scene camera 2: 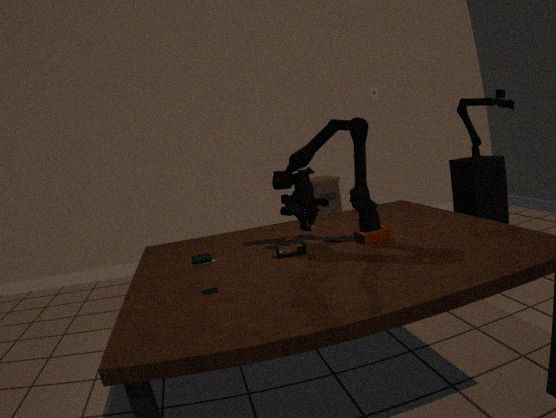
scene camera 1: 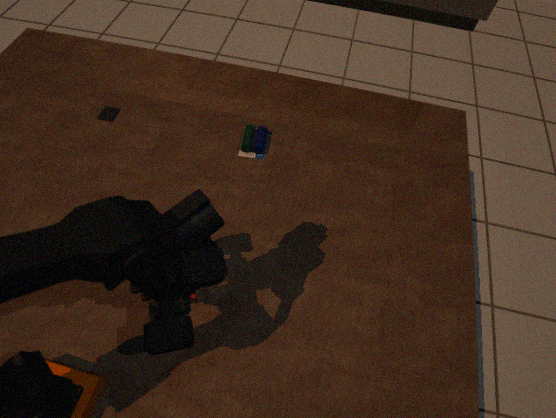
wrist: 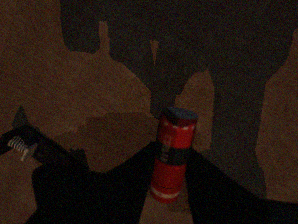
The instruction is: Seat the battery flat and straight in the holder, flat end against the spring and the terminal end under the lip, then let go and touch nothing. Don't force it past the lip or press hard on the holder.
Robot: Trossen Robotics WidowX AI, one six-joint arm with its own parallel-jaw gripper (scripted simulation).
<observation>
The gripper [scene camera 1: 178,297] holds a battery [wrist: 176,130].
The gripper is seen too in scene camera 2 [scene camera 2: 308,230] and in the wrist view [wrist: 170,149].
</observation>
